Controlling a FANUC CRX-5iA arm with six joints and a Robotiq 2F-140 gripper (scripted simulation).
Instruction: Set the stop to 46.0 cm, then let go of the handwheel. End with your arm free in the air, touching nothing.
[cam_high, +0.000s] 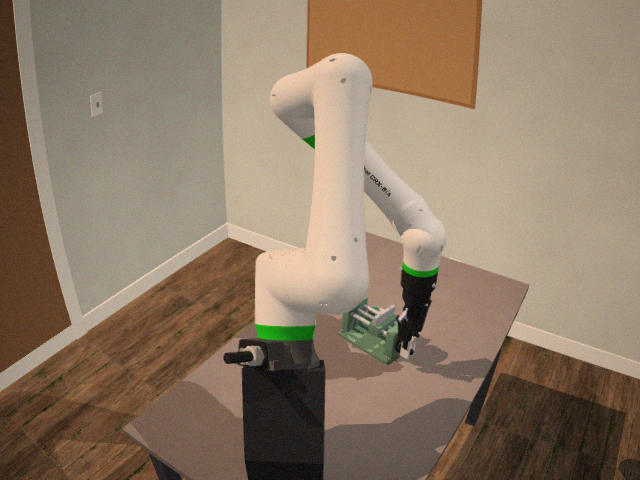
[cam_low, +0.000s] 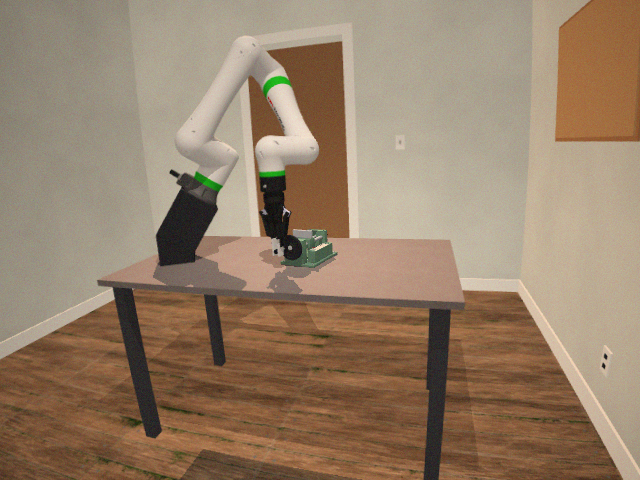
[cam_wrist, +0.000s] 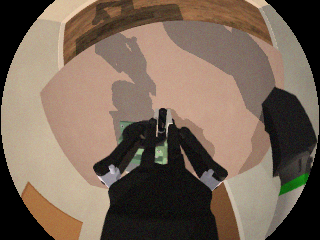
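Now: hand 10 mm short of the black handwheel, 20 mm to the right of it and 10 mm above it. Round my hand: green stop fixture 50 mm ahead, 120 mm to the left, 10 mm above.
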